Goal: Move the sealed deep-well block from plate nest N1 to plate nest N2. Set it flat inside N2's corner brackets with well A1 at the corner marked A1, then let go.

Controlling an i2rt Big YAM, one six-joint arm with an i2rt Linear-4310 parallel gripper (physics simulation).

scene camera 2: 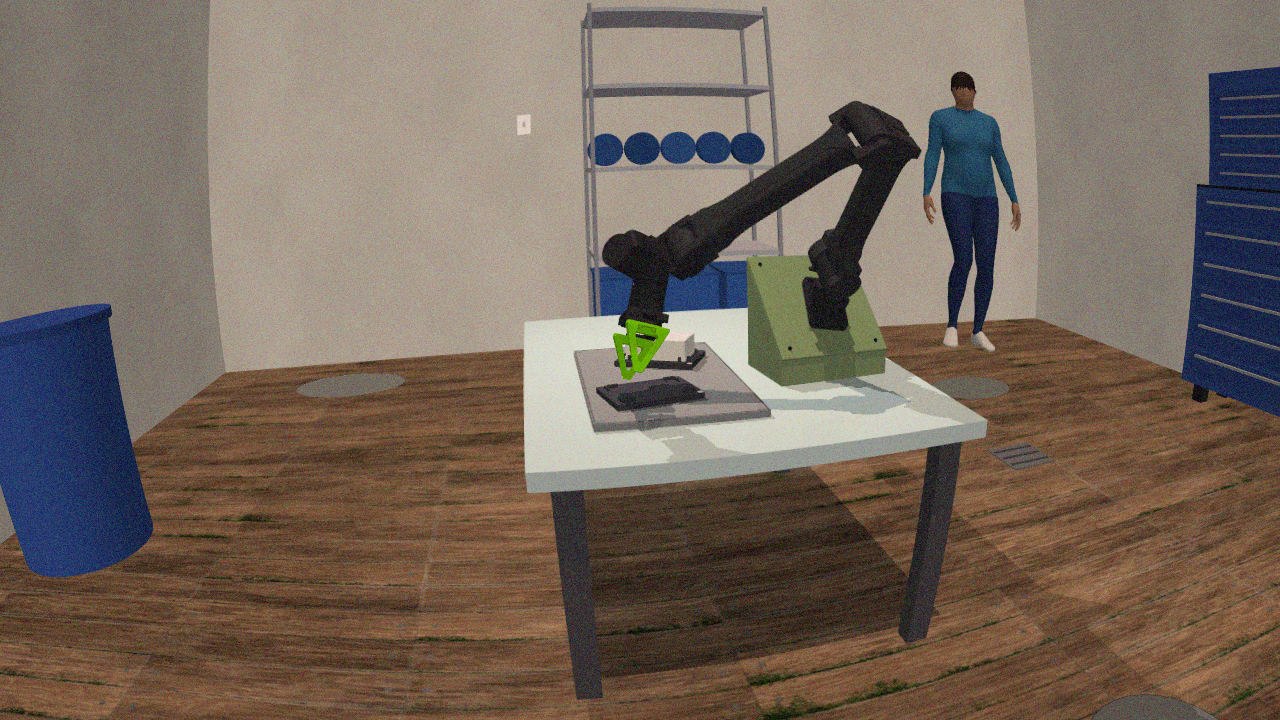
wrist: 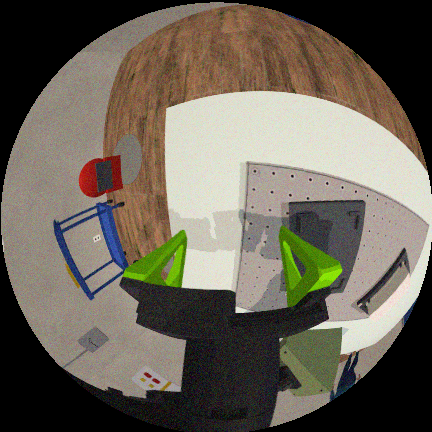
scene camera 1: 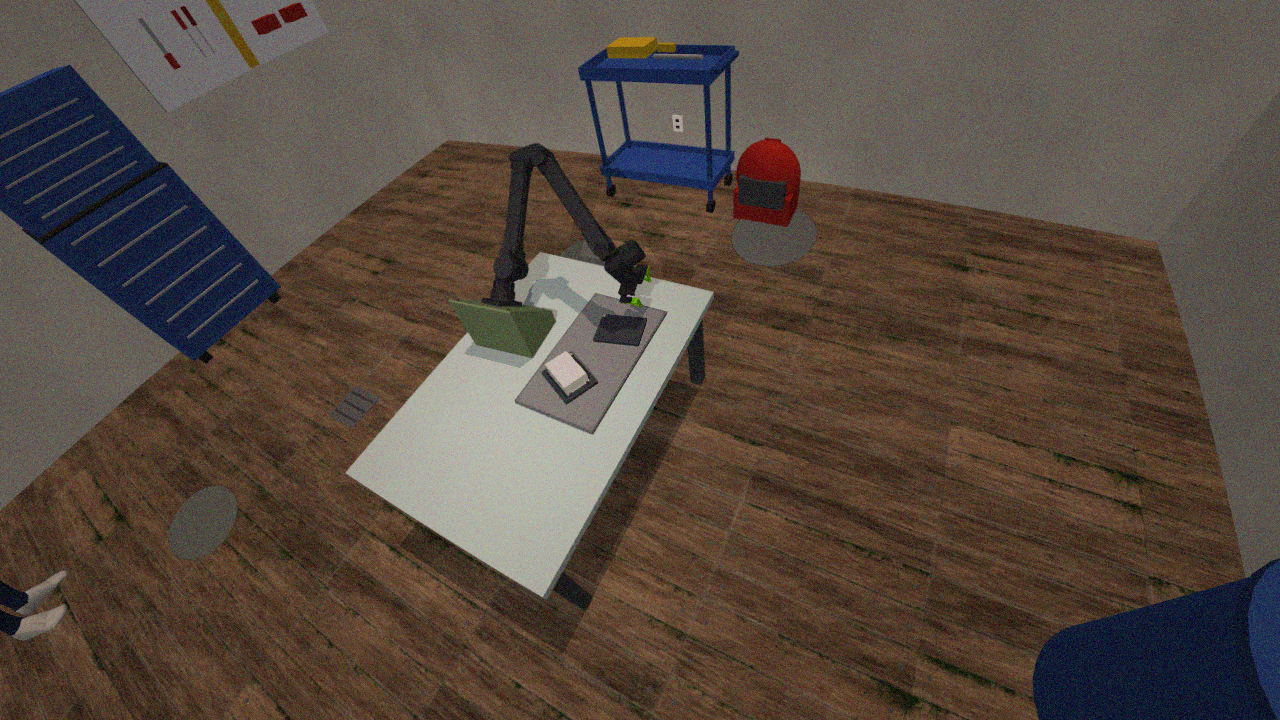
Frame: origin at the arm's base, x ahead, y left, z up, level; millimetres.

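Seen in the pictures: gripper, fingertip midpoint: (scene camera 2: 631, 375) (wrist: 232, 232) (scene camera 1: 645, 294); arm's base, origin of the base link: (scene camera 2: 823, 305) (wrist: 289, 376) (scene camera 1: 502, 304).
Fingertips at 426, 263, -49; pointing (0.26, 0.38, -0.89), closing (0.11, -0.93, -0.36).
Pixels of each thing's middle, then the offset from my fingertips to it, as dx, dy, dz. "pt": a spot on its surface instead. Level surfaces: height alone.
- pale deep-well block, body centre: (scene camera 2: 660, 345) (wrist: 390, 294) (scene camera 1: 566, 372) -96, -373, -42
- dark plate nest, surface spot: (scene camera 1: 586, 386) pt -19, -383, -63
- dark nest, body centre: (wrist: 325, 256) (scene camera 2: 649, 391) (scene camera 1: 620, 329) -42, -128, -66
- white table, its level: dz -87
The pale deep-well block (scene camera 1: 566, 369) (scene camera 2: 677, 345) (wrist: 387, 291) sits in a dark plate nest (scene camera 1: 586, 386) on the perforated grey board (scene camera 1: 595, 413) (scene camera 2: 733, 407) (wrist: 262, 182). The other dark nest (scene camera 1: 619, 329) (scene camera 2: 650, 392) (wrist: 350, 240) on the same board holds no block; corner brackets show on it in the wrist view. The N1, N2 and A1 markings are not readable. My gripper (scene camera 1: 640, 288) (scene camera 2: 633, 372) (wrist: 232, 232), with green fingers, is open and empty. It hangs above the board's end by the empty nest, off to one side of that nest and away from the block.
A green sloped box (scene camera 1: 505, 329) (scene camera 2: 783, 331) (wrist: 315, 360) stands on the white table (scene camera 1: 465, 465) beside the arm's base. A blue cart (scene camera 1: 666, 164) (wrist: 112, 235) and a red object (scene camera 1: 768, 183) (wrist: 100, 177) are beyond the table. A person (scene camera 2: 969, 161) stands at the back.
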